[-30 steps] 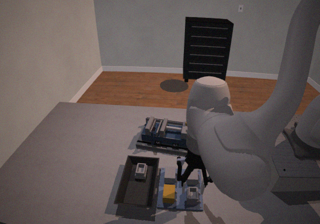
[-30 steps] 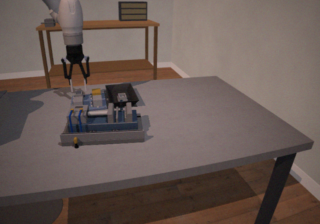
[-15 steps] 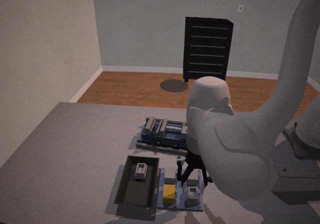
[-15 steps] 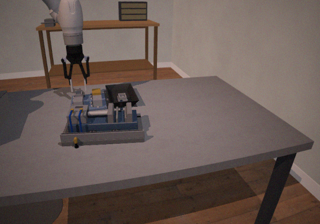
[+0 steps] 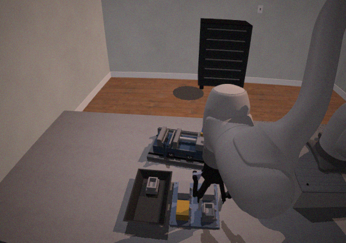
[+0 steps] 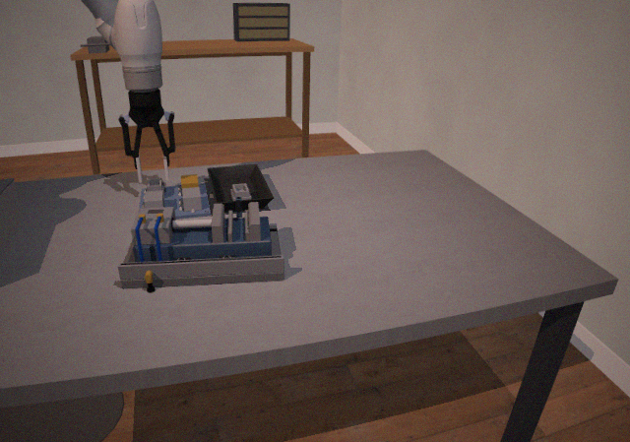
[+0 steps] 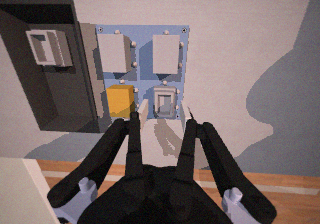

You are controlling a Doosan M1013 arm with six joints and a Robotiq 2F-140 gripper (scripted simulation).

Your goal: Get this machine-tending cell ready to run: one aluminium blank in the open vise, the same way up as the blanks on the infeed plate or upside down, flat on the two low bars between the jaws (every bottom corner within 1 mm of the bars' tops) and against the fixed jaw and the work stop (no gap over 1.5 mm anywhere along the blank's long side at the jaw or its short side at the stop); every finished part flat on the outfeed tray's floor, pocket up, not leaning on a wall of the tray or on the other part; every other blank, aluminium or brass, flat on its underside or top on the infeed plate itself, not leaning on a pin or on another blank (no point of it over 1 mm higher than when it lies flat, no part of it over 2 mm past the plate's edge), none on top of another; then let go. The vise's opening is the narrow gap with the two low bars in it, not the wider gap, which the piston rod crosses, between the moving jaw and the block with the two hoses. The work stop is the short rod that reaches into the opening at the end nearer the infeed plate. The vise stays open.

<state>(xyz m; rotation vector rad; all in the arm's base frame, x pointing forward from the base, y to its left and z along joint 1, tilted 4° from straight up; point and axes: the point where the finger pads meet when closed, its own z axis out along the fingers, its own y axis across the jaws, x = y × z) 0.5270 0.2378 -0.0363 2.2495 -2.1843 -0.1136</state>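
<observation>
The infeed plate lies 5 cm ahead of my hand, 4 cm to the right of it and 8 cm below it. From my hand the other things lie so: blue vise 12 cm ahead, 33 cm to the right, 4 cm below; then brass blank 9 cm ahead, 6 cm below; then aluminium blank 9 cm ahead, 9 cm to the right, 6 cm below.
</observation>
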